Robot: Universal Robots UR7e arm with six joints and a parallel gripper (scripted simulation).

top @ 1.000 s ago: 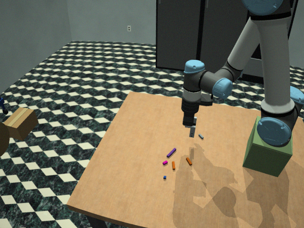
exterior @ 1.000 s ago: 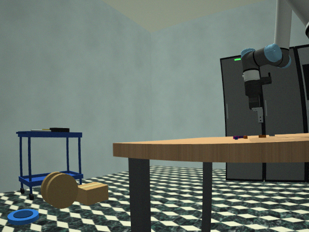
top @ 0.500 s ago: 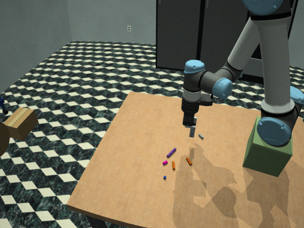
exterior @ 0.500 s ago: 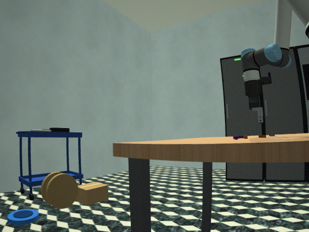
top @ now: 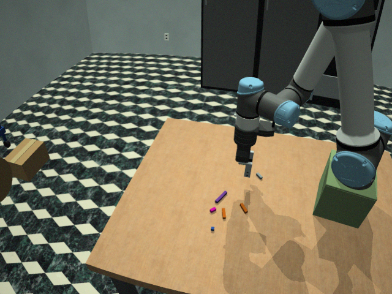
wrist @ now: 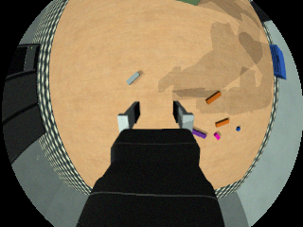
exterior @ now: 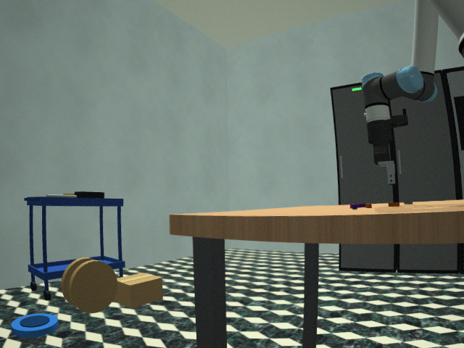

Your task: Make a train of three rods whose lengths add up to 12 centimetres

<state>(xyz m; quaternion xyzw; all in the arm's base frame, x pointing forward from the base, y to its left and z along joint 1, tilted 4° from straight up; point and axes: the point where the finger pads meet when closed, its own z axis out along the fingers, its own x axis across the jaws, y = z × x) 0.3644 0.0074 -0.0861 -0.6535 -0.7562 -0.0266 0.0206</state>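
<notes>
Now: the magenta rod 170 mm to the left of my hand, 70 mm below it and 70 mm ahead of it. From my hand the other things lie so: small blue rod: 240 mm to the left, 70 mm below, 40 mm ahead; then grey rod: 70 mm below, 50 mm to the right, 40 mm behind; then purple rod: 100 mm to the left, 70 mm below, 60 mm ahead.
</notes>
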